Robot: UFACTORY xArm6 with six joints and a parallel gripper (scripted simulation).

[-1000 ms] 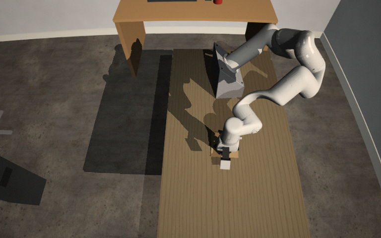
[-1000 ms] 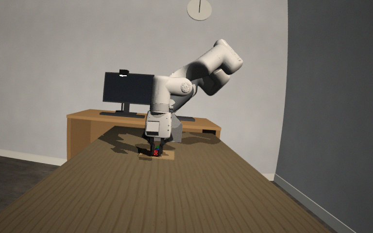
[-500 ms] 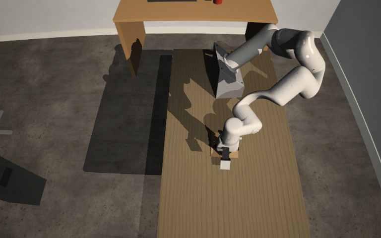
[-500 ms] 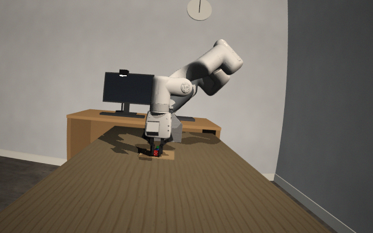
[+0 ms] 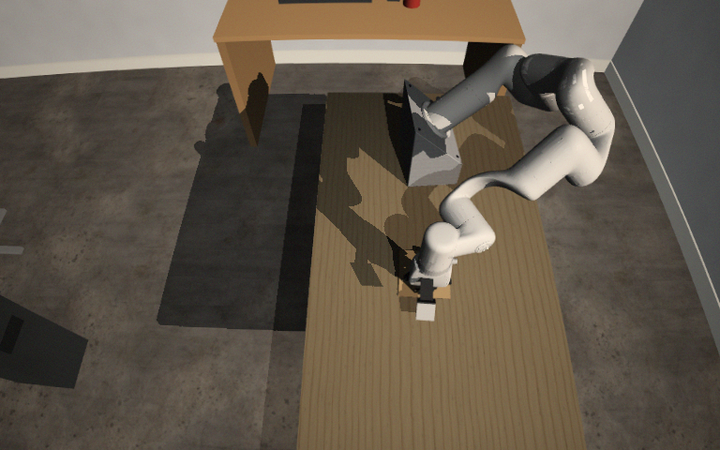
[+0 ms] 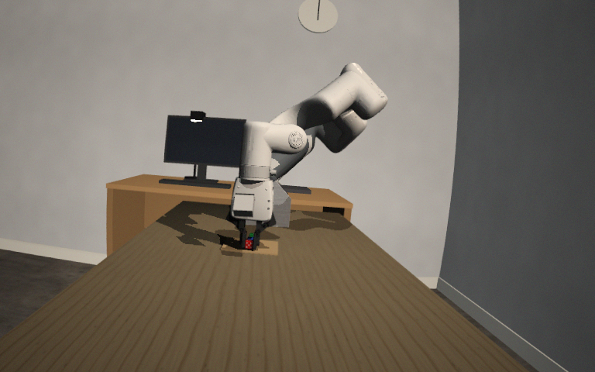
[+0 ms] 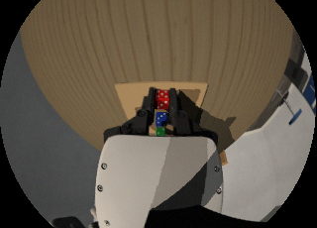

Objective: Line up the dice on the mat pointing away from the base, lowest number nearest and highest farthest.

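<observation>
My hand is 1 cm above the red die. The rest, counted from my hand: green die: 10 cm behind, 2 cm below; tan mat: 5 cm behind, 3 cm below; blue die: 5 cm behind, 2 cm below.
</observation>
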